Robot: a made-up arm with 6 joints.
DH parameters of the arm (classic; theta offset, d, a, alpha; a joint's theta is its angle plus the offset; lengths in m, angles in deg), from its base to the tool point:
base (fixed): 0 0.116 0 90
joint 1: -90 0.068 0.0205 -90
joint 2: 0 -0.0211 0.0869 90
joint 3: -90 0.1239 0.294 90
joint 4: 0 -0.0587 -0.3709 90
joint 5: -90 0.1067 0.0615 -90
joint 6: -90 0.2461 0.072 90
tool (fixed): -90 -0.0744 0 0
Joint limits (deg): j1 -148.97..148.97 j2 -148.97..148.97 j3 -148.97..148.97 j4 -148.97..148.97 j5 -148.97..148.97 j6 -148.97..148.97
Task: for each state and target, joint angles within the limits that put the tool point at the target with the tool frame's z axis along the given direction. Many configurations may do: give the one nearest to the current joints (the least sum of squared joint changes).
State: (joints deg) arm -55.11 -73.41 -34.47 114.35 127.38 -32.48
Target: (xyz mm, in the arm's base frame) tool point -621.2 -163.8 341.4 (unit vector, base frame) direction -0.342 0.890 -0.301
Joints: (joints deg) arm -26.56 -29.11 16.64 128.52 82.68 -29.88
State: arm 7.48 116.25 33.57 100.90 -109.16 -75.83
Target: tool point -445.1 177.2 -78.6 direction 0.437 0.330 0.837
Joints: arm 41.98 98.95 -11.87 80.69 -66.15 -117.58
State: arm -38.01 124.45 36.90 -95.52 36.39 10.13
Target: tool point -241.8 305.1 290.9 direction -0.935 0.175 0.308
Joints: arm -53.00 137.10 29.93 -147.55 48.51 7.63
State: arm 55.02 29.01 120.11 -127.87 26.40 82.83
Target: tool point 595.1 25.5 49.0 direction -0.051 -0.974 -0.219
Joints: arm 52.87 40.72 101.17 -144.57 -13.68 84.57
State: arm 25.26 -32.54 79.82 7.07 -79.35 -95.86
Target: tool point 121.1 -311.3 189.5 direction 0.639 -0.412 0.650
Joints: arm -0.98 -76.92 88.16 -45.68 -29.91 -137.14
